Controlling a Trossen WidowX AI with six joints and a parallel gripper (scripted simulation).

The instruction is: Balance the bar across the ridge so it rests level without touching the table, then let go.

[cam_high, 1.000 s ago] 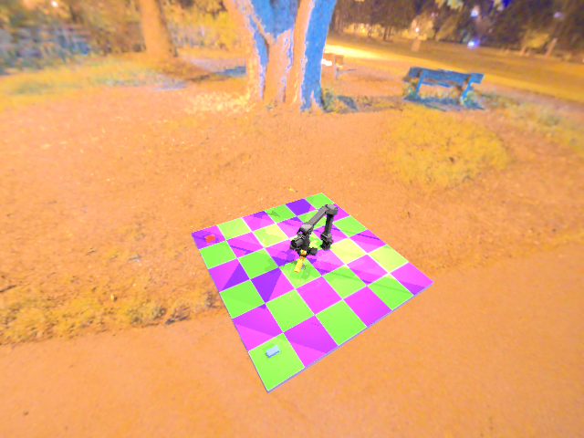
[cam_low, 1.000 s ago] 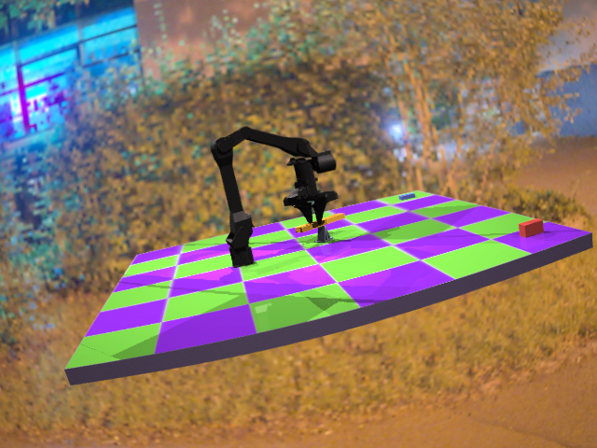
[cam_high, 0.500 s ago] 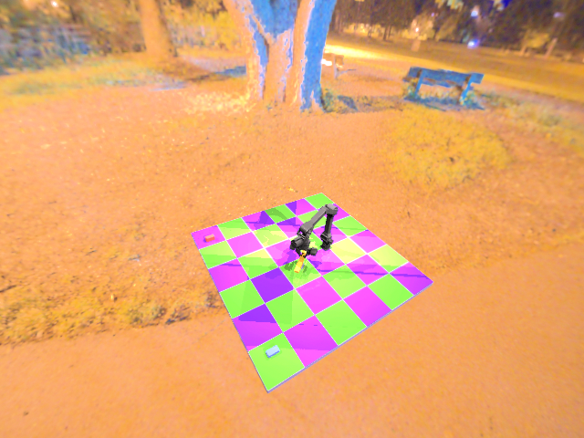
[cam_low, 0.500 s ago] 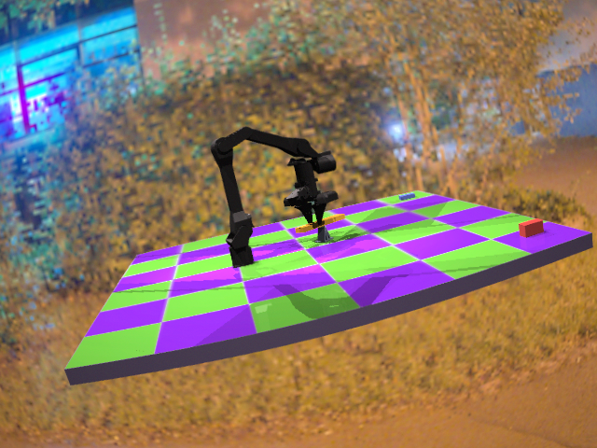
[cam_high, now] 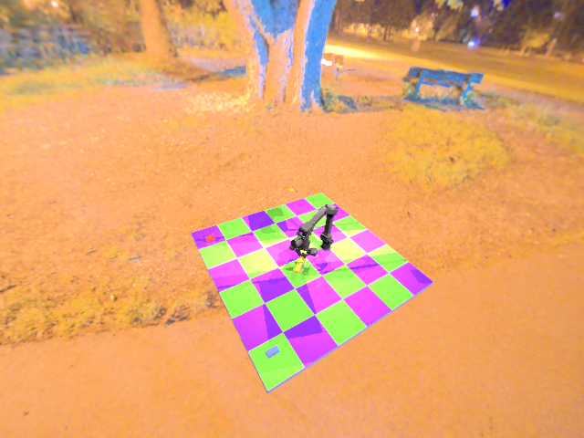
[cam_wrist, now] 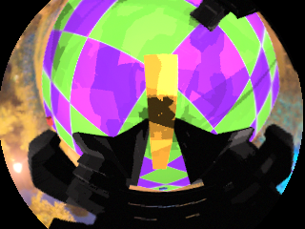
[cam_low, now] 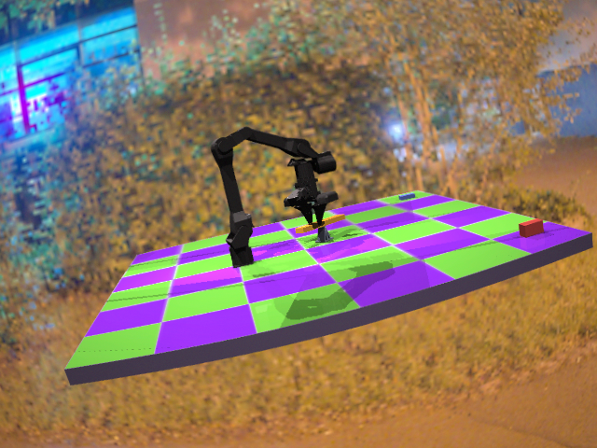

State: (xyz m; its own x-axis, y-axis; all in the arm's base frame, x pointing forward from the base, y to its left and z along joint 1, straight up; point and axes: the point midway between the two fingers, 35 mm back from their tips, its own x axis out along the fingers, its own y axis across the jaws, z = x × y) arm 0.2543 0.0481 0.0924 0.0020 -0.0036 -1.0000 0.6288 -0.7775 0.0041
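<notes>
The bar is 2 cm ahead of my gripper tip and 2 cm to the left of it. Round my gripper tip: blue block: 49 cm ahead, 45 cm to the left, 5 cm below; red block: 49 cm ahead, 55 cm to the right, 4 cm below.
</notes>
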